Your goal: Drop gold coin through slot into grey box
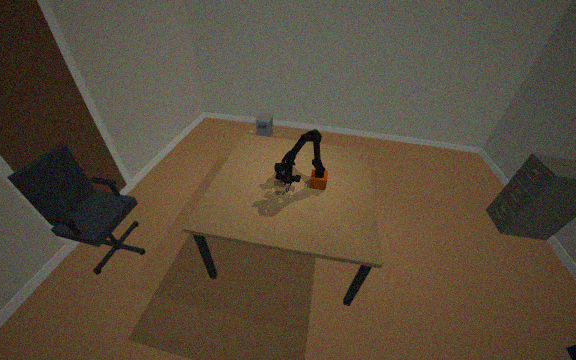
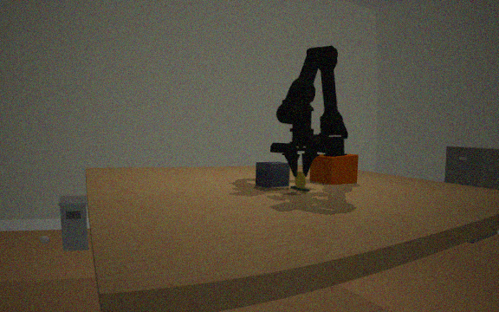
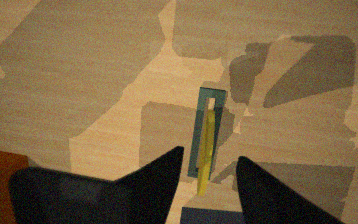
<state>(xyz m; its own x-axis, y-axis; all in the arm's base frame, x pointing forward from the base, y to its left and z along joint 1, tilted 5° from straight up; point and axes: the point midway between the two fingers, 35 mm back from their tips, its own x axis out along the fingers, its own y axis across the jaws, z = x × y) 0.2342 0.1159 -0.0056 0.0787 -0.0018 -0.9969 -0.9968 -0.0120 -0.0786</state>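
Right now the gold coin is 10 mm below my gripper tip.
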